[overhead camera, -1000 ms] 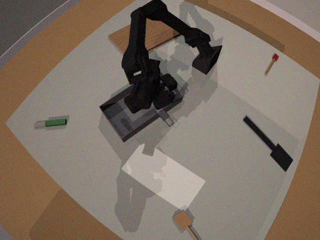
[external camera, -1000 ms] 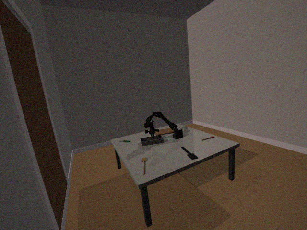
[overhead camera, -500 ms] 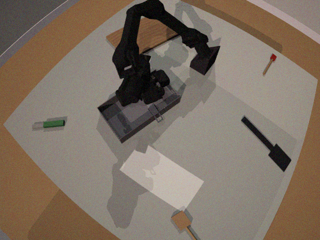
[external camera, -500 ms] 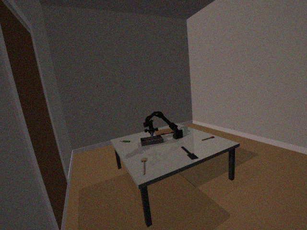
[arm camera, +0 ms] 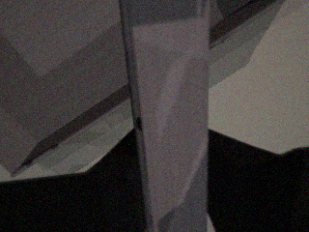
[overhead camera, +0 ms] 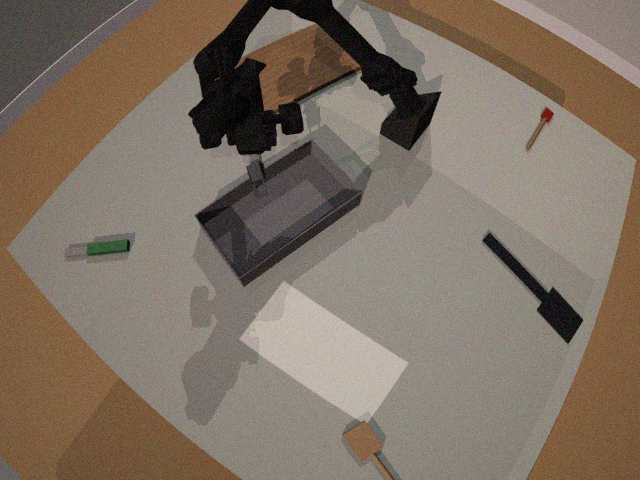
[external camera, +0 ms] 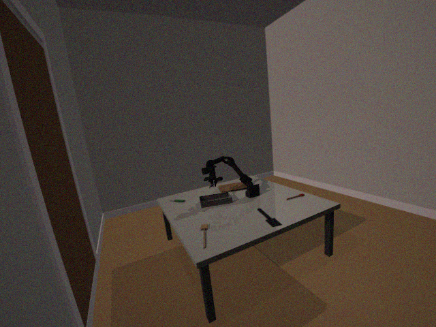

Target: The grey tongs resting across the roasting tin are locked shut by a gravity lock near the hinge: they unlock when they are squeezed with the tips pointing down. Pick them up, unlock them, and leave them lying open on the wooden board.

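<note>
The wooden board is 35 cm behind my gripper tip, 15 cm to the right of it and 12 cm below it. The rest, counted from my gripper tip: green-handled tool (34 cm ahead, 26 cm to the right, 12 cm below); roasting tin (5 cm ahead, 8 cm to the left, 10 cm below); yellow tab (2 cm ahead, 1 cm to the left, 3 cm above).
</note>
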